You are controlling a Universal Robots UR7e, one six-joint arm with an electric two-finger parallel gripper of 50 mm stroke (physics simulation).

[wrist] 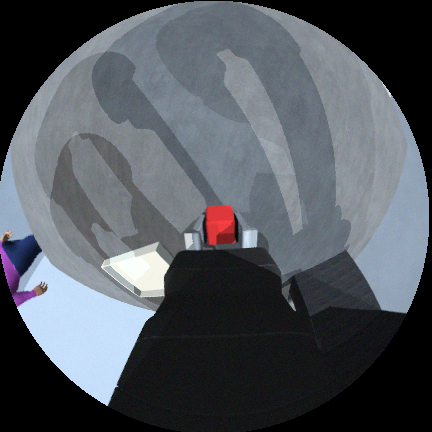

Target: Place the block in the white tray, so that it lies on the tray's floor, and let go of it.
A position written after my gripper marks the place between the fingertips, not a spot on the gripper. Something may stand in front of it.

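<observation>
My gripper (219, 222) in sight. Red block (219, 221), white tray (141, 270) too.
</observation>
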